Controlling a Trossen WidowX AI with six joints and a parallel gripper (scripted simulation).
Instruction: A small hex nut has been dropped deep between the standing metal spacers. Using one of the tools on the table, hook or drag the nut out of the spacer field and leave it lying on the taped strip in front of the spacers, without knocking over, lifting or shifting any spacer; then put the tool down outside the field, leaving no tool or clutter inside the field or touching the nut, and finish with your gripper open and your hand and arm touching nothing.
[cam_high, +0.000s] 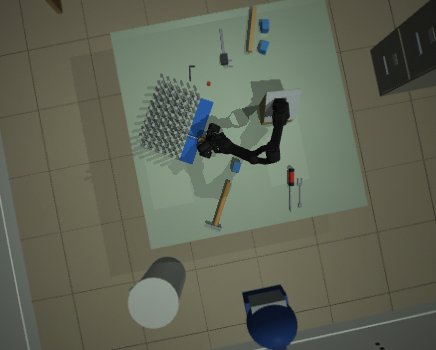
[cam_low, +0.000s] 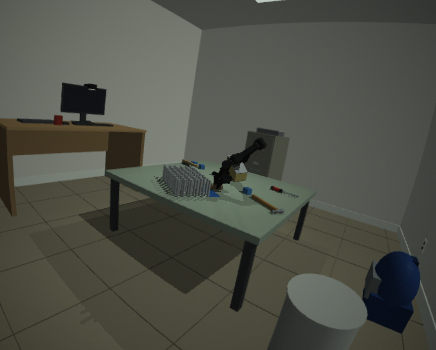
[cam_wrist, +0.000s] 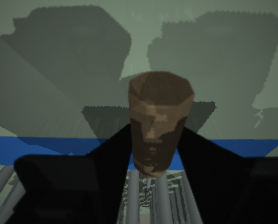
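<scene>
Right now my gripper tip is 5 cm short of the blue taped strip, 7 cm to the left of it and 1 cm above it. Round my gripper tip: small red piece: 5 cm behind, 34 cm to the right; wrench: 53 cm behind, 34 cm to the left, 1 cm below.
</scene>
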